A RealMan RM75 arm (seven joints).
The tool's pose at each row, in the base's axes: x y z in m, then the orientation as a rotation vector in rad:
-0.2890 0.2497 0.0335 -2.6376 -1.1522 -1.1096
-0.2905 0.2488 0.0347 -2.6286 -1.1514 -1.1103
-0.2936 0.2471 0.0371 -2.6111 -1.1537 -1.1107
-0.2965 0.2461 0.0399 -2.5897 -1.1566 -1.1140
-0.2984 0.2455 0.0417 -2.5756 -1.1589 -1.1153
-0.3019 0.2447 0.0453 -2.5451 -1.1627 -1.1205
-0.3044 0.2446 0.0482 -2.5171 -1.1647 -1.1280
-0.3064 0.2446 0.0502 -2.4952 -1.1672 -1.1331
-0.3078 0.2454 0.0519 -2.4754 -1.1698 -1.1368
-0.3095 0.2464 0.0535 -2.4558 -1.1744 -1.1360
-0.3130 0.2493 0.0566 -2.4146 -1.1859 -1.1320
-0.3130 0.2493 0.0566 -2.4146 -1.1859 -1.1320
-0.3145 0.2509 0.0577 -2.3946 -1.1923 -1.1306
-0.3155 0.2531 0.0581 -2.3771 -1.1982 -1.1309
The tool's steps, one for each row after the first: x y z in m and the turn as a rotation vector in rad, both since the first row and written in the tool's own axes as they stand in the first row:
-0.0005 -0.0001 -0.0021 0.0063 0.0053 0.0010
-0.0014 -0.0004 -0.0062 0.0188 0.0147 0.0003
-0.0016 -0.0009 -0.0103 0.0324 0.0275 -0.0010
-0.0017 -0.0014 -0.0130 0.0418 0.0354 -0.0021
-0.0016 -0.0023 -0.0180 0.0608 0.0539 -0.0041
-0.0009 -0.0032 -0.0216 0.0767 0.0723 -0.0055
-0.0006 -0.0041 -0.0243 0.0895 0.0863 -0.0072
0.0003 -0.0052 -0.0261 0.1014 0.0986 -0.0089
0.0012 -0.0067 -0.0280 0.1155 0.1085 -0.0115
0.0033 -0.0104 -0.0315 0.1463 0.1280 -0.0182
0.0033 -0.0104 -0.0315 0.1463 0.1280 -0.0182
0.0043 -0.0123 -0.0327 0.1608 0.1376 -0.0223
0.0055 -0.0145 -0.0328 0.1725 0.1466 -0.0264

